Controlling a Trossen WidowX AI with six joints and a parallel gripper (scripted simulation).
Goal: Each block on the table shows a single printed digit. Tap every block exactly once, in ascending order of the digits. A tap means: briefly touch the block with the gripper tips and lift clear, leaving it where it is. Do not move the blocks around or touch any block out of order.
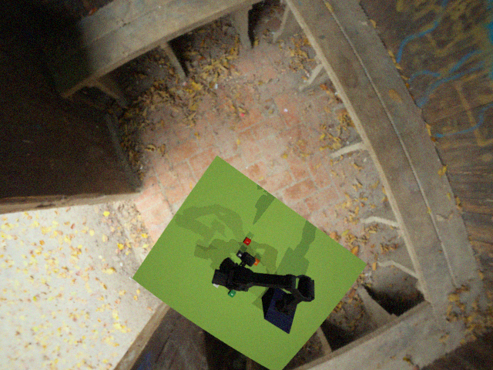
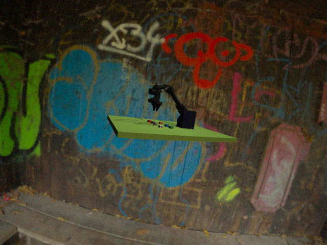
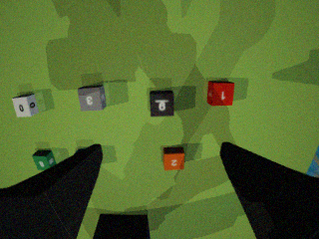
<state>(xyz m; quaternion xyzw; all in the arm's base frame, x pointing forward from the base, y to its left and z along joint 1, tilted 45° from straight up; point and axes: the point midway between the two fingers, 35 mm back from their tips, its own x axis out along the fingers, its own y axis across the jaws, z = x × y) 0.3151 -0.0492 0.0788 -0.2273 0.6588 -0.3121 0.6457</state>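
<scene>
The white block lies 2 cm ahead of my gripper tip, 21 cm to the left of it and 12 cm below it. The rest, counted from my gripper tip: black block (1 cm to the right, 12 cm below); grey block (2 cm ahead, 9 cm to the left, 12 cm below); red block (1 cm ahead, 9 cm to the right, 12 cm below).
</scene>
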